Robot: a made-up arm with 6 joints.
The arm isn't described. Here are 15 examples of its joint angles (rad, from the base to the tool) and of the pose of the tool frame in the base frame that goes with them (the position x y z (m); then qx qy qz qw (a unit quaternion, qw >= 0)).
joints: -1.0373 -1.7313 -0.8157 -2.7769 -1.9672 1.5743
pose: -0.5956 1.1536 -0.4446 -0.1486 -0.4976 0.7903 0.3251
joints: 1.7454 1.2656 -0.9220 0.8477 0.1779 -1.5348
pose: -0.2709 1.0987 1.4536 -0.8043 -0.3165 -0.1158 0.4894
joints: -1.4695 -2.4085 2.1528 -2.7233 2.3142 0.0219
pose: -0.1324 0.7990 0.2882 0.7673 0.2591 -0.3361 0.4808
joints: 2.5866 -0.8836 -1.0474 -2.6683 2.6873 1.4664
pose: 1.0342 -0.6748 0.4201 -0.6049 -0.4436 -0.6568 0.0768
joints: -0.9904 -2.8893 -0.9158 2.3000 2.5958 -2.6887
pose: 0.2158 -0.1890 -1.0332 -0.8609 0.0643 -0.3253 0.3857
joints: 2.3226 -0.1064 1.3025 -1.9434 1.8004 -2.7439
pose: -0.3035 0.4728 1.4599 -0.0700 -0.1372 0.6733 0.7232
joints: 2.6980 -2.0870 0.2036 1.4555 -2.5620 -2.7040
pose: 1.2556 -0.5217 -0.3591 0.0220 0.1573 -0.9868 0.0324
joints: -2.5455 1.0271 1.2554 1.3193 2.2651 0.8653
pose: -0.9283 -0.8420 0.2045 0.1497 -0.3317 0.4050 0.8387
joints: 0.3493 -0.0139 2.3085 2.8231 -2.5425 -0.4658
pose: 0.3972 0.1048 0.5526 0.2579 0.9395 -0.1822 0.1324
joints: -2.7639 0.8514 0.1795 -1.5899 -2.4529 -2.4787
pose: -1.0605 -0.6030 1.2241 -0.0870 0.3167 0.3954 0.8578
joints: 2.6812 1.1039 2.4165 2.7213 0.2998 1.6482
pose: -0.3958 0.0885 -0.3008 0.0763 0.7099 0.5330 0.4540
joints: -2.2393 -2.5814 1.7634 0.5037 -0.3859 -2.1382
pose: 0.6880 0.8989 0.2296 -0.5034 -0.1944 0.7093 0.4536
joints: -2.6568 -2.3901 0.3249 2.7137 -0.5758 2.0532
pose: 1.2640 0.6294 -0.7332 -0.3850 0.0323 0.7317 0.5616
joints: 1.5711 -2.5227 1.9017 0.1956 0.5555 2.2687
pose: -0.0077 -0.9771 0.4371 0.1251 -0.7428 0.6456 0.1255
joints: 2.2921 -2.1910 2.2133 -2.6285 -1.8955 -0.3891
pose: 0.2399 -0.4687 0.5542 0.0099 -0.2020 -0.9169 0.3441
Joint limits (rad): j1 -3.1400..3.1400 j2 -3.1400..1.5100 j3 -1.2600..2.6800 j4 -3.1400..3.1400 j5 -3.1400..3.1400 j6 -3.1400..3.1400
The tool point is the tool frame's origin. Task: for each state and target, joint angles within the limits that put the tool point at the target. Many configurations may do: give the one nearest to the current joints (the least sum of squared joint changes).
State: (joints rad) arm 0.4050 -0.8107 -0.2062 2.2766 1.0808 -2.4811
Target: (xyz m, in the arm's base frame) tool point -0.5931 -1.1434 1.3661
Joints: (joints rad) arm 1.2309 -0.6470 -0.2295 2.3402 1.1946 -2.4656
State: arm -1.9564 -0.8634 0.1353 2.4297 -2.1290 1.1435
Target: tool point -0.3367 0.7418 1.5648
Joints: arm -1.2672 -0.6972 0.1531 2.3382 -1.9936 1.1282
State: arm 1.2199 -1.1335 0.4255 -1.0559 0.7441 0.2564
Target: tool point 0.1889 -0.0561 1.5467
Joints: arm 0.6338 -0.6254 1.3557 -1.1701 1.1620 0.2143
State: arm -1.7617 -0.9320 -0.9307 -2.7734 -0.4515 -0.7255
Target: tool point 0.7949 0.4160 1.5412
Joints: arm -2.5806 -0.0356 -1.0998 -2.7089 -0.6039 -0.7144
